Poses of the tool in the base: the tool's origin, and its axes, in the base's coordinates. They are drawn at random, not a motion.
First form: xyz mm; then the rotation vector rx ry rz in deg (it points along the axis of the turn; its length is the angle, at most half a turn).
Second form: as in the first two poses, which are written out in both.
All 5 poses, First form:
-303, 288, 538, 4.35, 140.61, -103.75
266, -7, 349, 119.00, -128.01, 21.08
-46, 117, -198, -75.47, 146.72, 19.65
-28, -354, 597, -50.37, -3.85, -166.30
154, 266, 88, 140.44, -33.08, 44.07
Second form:
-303, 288, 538, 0.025, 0.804, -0.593, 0.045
266, -7, 349, 0.676, -0.727, 0.120, 0.035
-46, 117, -198, -0.451, 0.877, 0.117, 0.120
-28, -354, 597, -0.289, -0.022, -0.955, 0.054
154, 266, 88, 0.901, -0.212, 0.283, 0.252

